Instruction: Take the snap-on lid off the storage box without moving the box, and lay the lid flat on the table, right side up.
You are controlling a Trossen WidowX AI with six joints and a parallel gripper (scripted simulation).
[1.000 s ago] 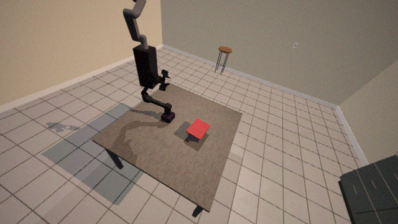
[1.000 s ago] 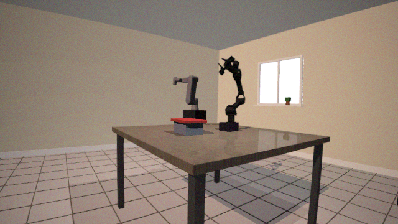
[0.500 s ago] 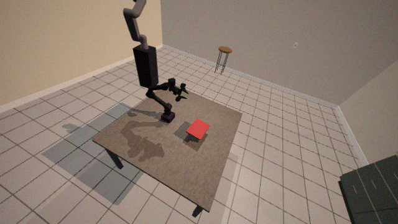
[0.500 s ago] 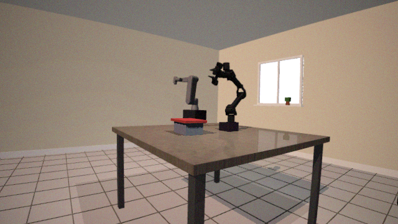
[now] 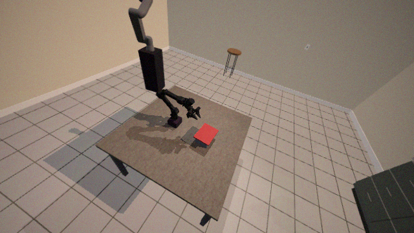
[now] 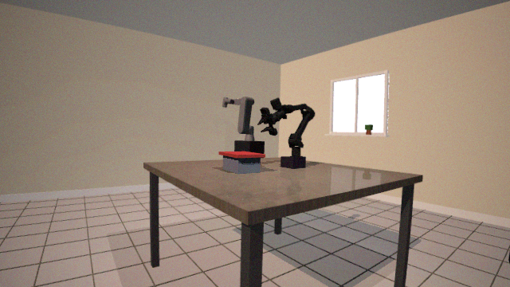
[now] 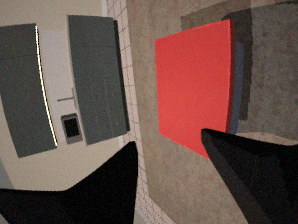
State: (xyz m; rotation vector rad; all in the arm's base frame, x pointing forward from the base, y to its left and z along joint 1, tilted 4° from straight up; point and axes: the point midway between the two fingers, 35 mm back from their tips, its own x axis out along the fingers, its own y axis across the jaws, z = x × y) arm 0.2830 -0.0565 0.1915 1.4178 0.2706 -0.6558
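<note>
The red lid is 15 cm below my gripper tip, 12 cm ahead of it and 3 cm to the right of it. Also, from my gripper tip: grey-blue storage box: 20 cm below, 12 cm ahead, 3 cm to the right.
</note>
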